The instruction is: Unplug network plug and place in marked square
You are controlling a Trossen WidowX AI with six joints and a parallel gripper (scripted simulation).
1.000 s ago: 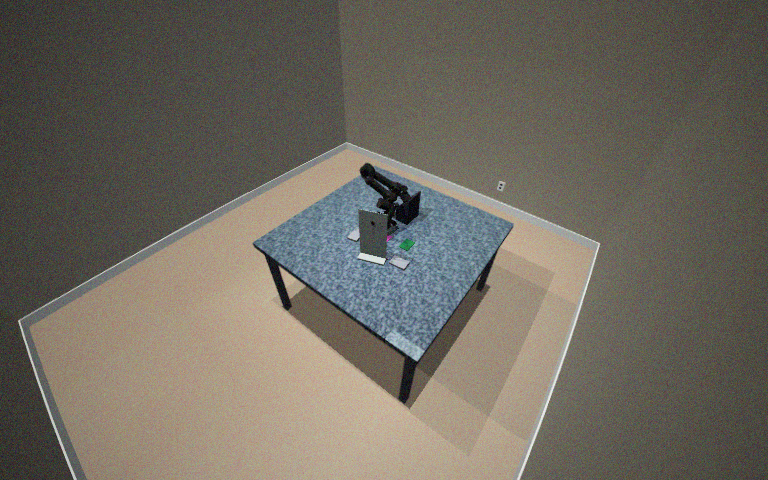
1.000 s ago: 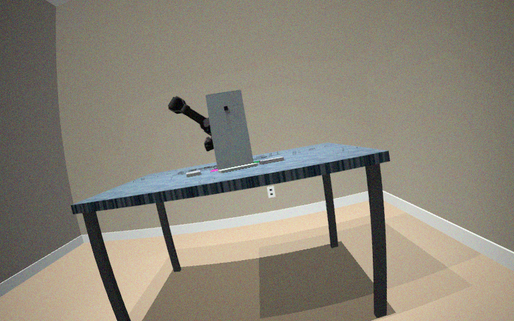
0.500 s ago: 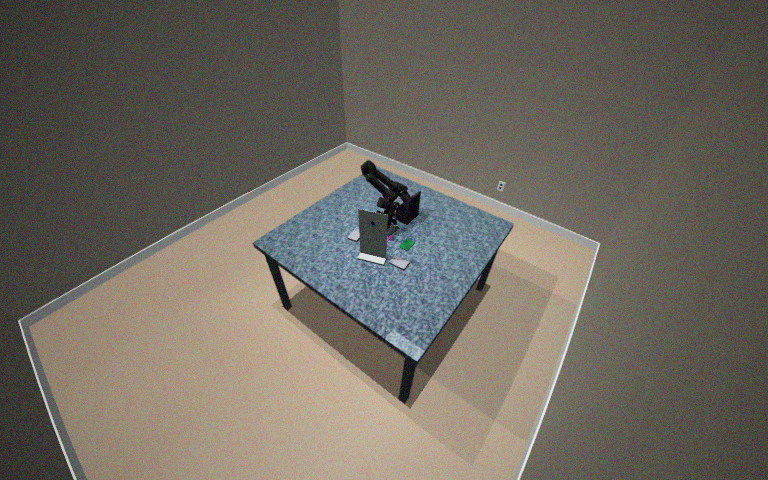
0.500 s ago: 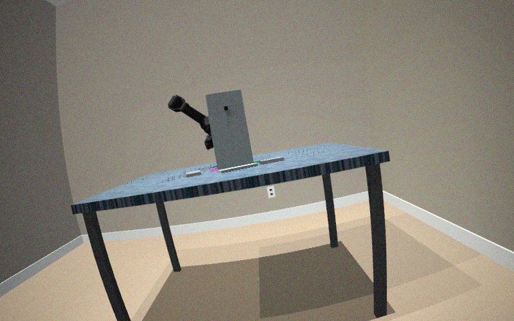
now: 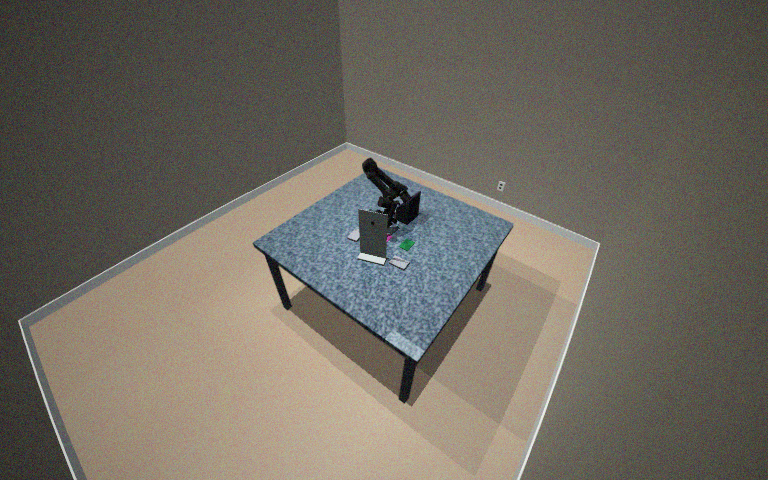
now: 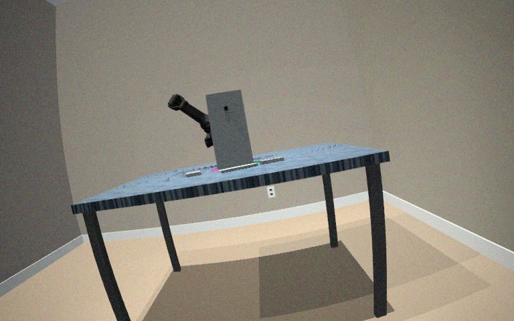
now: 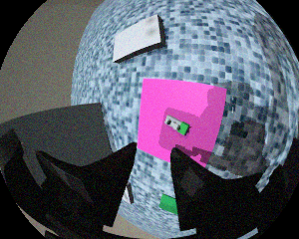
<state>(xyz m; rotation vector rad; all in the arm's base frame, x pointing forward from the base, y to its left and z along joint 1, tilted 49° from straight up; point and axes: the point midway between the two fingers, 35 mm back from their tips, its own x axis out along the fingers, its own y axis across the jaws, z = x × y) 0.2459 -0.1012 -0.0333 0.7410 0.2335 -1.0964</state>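
The network plug lies 1 cm to the right of my gripper tip and 5 cm below it. The rest, counted from my gripper tip: magenta patch: 1 cm ahead, 1 cm to the right, 6 cm below; grey upright panel: 18 cm ahead, 5 cm to the left, 10 cm above.
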